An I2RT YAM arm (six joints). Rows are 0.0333 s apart.
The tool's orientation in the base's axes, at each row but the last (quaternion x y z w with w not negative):
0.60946, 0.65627, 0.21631, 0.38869
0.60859, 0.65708, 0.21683, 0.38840
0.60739, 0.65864, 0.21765, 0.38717
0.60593, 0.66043, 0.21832, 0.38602
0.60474, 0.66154, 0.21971, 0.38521
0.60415, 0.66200, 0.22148, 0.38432
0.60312, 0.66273, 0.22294, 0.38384
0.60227, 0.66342, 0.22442, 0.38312
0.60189, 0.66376, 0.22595, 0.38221
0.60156, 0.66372, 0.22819, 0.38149
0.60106, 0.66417, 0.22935, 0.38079
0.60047, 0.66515, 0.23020, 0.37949
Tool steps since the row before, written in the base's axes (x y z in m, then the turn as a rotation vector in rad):
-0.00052, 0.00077, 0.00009, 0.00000, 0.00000, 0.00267
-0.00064, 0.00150, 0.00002, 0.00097, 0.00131, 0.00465
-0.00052, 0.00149, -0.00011, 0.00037, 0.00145, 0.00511
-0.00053, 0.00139, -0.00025, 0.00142, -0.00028, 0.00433
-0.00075, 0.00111, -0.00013, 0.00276, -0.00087, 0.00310
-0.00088, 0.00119, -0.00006, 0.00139, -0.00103, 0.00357
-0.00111, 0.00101, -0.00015, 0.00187, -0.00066, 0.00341
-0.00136, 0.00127, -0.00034, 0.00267, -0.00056, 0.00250
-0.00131, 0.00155, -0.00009, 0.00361, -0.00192, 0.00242
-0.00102, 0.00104, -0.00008, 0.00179, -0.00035, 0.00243
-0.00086, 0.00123, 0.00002, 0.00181, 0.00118, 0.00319
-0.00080, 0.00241, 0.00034, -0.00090, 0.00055, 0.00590
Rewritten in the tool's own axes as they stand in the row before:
0.00070, -0.00013, -0.00060, -0.00066, 0.00202, -0.00161
0.00142, -0.00014, -0.00079, 0.00016, 0.00435, -0.00230
0.00145, -0.00016, -0.00061, 0.00016, 0.00434, -0.00307
0.00139, -0.00029, -0.00051, -0.00129, 0.00412, -0.00148
0.00109, -0.00038, -0.00070, -0.00152, 0.00394, 0.00041
0.00115, -0.00040, -0.00085, -0.00183, 0.00340, -0.00091
0.00099, -0.00064, -0.00094, -0.00142, 0.00365, -0.00050
0.00129, -0.00089, -0.00106, -0.00109, 0.00348, 0.00066
0.00151, -0.00062, -0.00121, -0.00238, 0.00377, 0.00166
0.00101, -0.00052, -0.00091, -0.00088, 0.00291, -0.00002
0.00118, -0.00031, -0.00087, 0.00044, 0.00376, -0.00070
0.00226, 0.00018, -0.00119, -0.00082, 0.00403, -0.00436

